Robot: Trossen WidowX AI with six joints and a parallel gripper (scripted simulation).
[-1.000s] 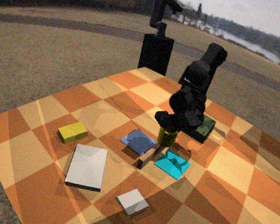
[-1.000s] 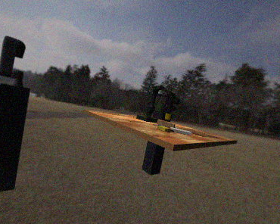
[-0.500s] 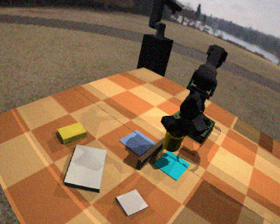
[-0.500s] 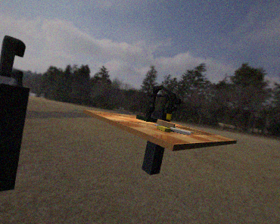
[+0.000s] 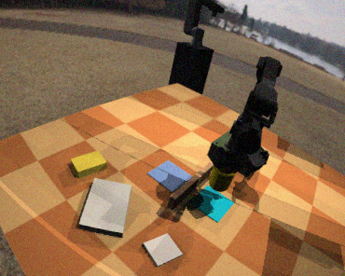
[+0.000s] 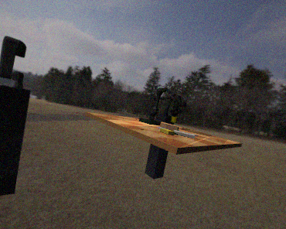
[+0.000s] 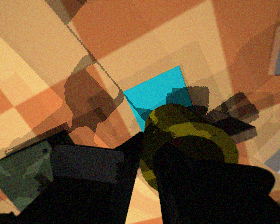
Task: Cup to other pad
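Now: the cyan pad 30 mm ahead of my gripper tip and 120 mm below it. Round my gripper tip: blue pad (50 mm ahead, 180 mm to the right, 120 mm below); then wooden bar (40 mm ahead, 90 mm to the right, 100 mm below); then yellow cup (20 mm ahead, 10 mm to the right).
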